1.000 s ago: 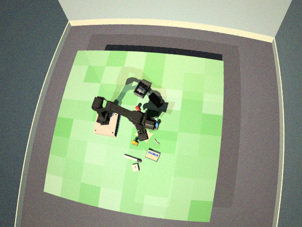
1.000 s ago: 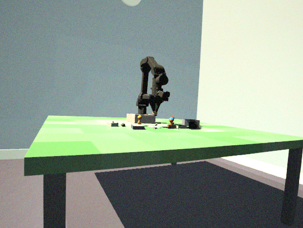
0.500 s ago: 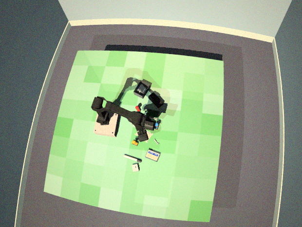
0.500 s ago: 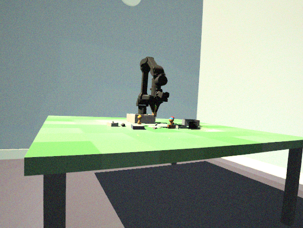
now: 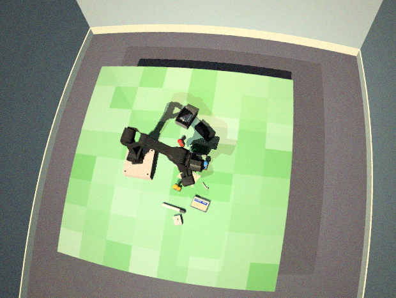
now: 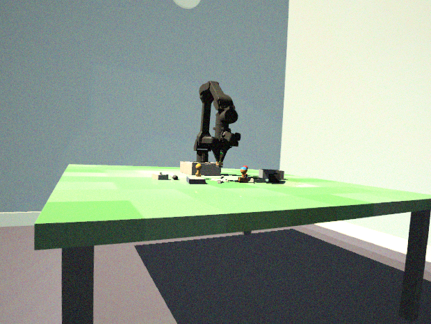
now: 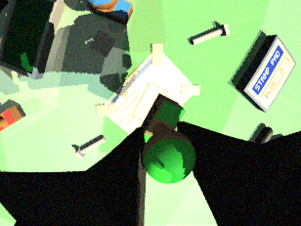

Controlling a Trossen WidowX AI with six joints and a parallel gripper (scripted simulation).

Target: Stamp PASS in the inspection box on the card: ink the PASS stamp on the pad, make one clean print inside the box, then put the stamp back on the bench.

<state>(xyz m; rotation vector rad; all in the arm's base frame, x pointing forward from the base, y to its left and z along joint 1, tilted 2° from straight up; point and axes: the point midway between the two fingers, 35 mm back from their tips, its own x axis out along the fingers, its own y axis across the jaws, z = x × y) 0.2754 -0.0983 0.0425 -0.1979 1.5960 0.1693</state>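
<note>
The cream card is 8 cm below my gripper tip. The rest, counted from my gripper tip: blue stamp: 10 cm ahead, 6 cm below, 5 cm to the left; orange stamp: 6 cm to the right, 6 cm below, 6 cm behind; green-knobbed stamp: right at my gripper tip.
</note>
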